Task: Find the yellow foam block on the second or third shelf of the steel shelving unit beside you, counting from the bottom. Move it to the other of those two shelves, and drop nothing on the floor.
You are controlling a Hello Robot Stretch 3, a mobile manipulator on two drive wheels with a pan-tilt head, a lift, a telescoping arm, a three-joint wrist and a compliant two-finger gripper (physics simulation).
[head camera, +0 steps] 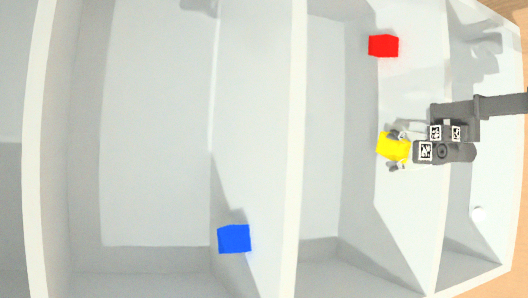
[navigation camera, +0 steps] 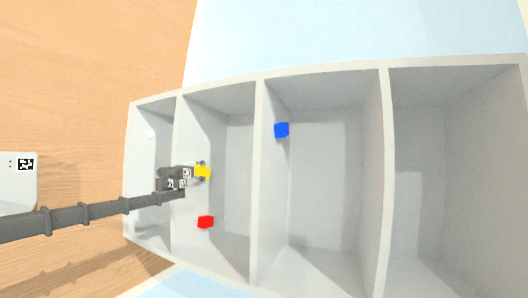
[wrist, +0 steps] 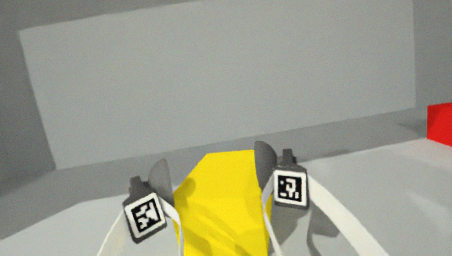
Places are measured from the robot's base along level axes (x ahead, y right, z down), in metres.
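Pixels of known places: gripper, fingertip midpoint: (head camera: 387, 150) (navigation camera: 204, 170).
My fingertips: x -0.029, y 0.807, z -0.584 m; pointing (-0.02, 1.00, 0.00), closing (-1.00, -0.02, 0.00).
Behind a point stands the place of what it marks.
The yellow foam block (head camera: 389, 146) {x -0.039, y 0.804, z -0.580 m} (navigation camera: 202, 171) {x -0.033, y 0.792, z -0.579 m} (wrist: 220, 210) is on the second shelf from the bottom of the steel shelving unit (head camera: 295, 100) {x -0.101, y 0.631, z -0.979 m} (navigation camera: 384, 175) {x 0.005, y 0.636, z -1.416 m}. My gripper (head camera: 396, 150) {x -0.029, y 0.807, z -0.584 m} (navigation camera: 201, 171) {x -0.029, y 0.807, z -0.584 m} (wrist: 214, 168) {x -0.029, y 0.807, z -0.584 m} reaches into that compartment and is shut on the yellow block. In the wrist view one fingertip presses on each side of the block, and its near part runs out of the bottom of the view. I cannot tell whether the block still touches the shelf board.
A red block (head camera: 383, 46) {x -0.330, y 0.819, z -0.578 m} (navigation camera: 205, 222) {x -0.332, y 0.814, z -0.579 m} (wrist: 441, 125) lies on the same shelf, to the right in the wrist view. A blue block (head camera: 234, 239) {x 0.176, y 0.791, z -1.027 m} (navigation camera: 281, 130) {x 0.177, y 0.791, z -1.025 m} is on the third shelf. A small white round thing (head camera: 478, 213) {x 0.188, y 0.774, z -0.101 m} (navigation camera: 150, 133) {x 0.196, y 0.771, z -0.101 m} is on the bottom shelf.
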